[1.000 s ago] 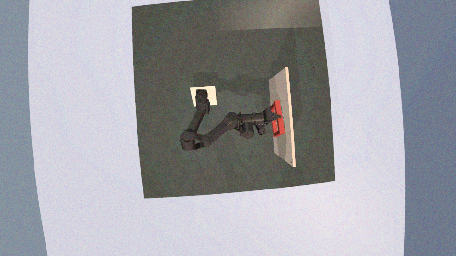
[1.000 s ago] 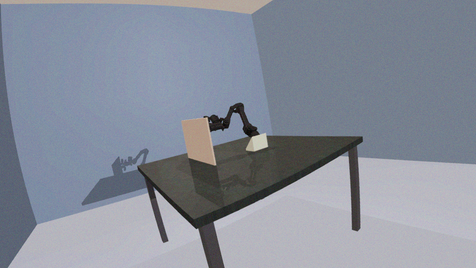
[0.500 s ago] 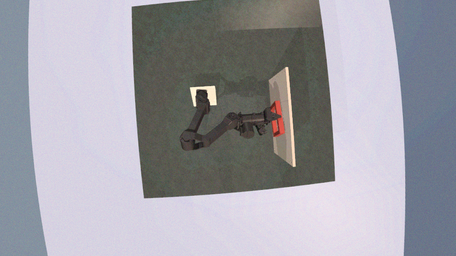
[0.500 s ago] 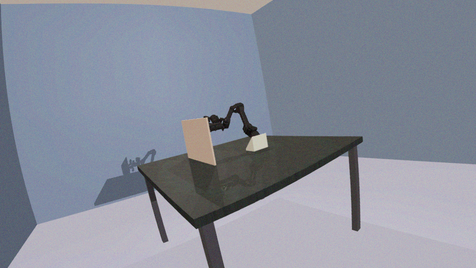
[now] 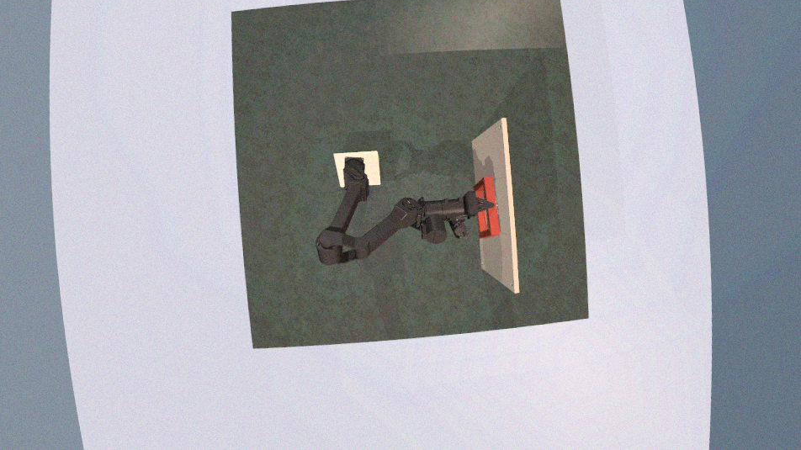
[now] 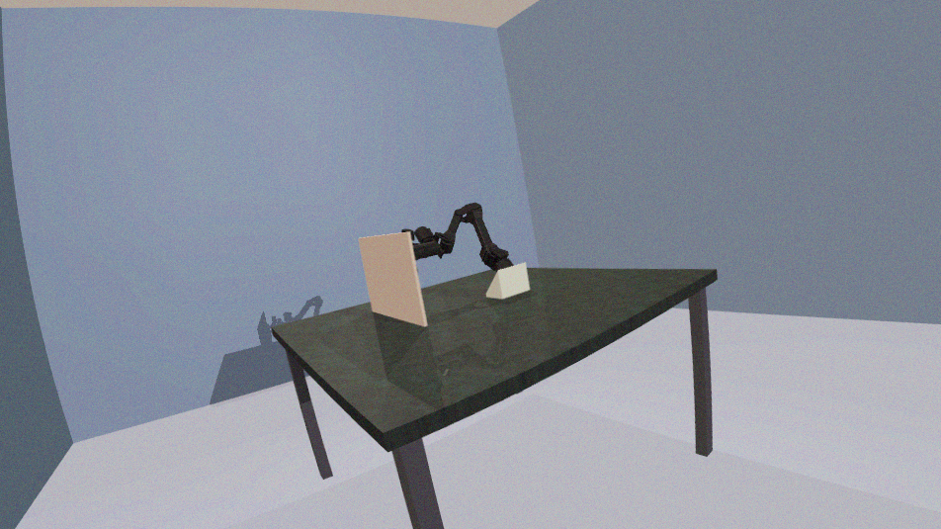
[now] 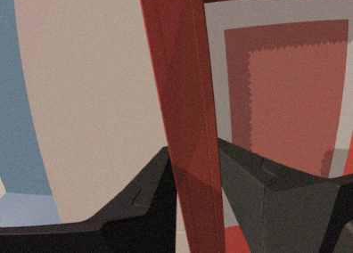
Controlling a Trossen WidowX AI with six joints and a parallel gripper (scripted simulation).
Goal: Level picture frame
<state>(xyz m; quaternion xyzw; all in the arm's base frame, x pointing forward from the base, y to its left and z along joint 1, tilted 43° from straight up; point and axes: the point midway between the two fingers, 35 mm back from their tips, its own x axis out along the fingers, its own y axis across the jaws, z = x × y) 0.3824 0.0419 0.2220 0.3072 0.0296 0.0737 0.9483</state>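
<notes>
The picture frame lies 50 mm below my gripper tip and 10 mm to the right of it. Also, from my gripper tip: beige wall panel: 70 mm below, 10 mm ahead.
</notes>
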